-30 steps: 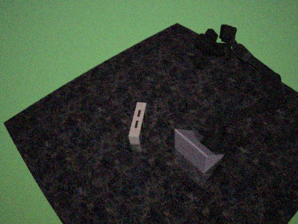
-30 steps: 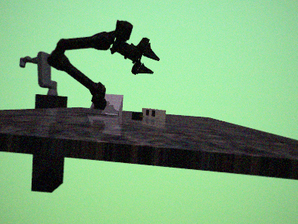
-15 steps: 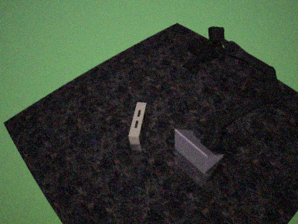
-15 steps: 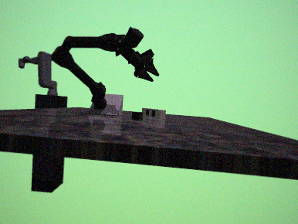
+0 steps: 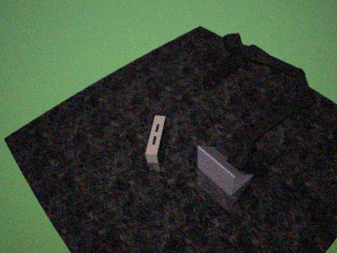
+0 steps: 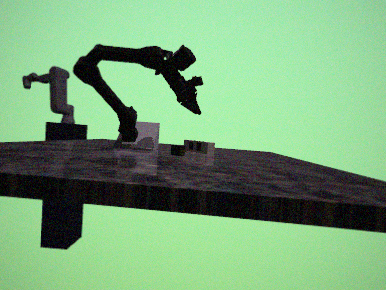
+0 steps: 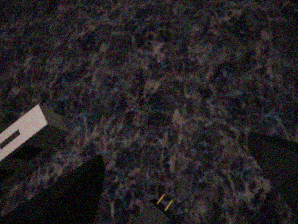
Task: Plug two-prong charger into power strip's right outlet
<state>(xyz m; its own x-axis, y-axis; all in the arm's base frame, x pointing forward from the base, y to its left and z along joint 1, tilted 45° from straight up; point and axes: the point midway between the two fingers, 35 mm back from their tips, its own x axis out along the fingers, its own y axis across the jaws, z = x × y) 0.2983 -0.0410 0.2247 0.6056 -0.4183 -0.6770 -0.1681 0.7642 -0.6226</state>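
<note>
My gripper tip is now 150 mm above the dark charger, 60 mm past it and 30 mm to the right of it.
</note>
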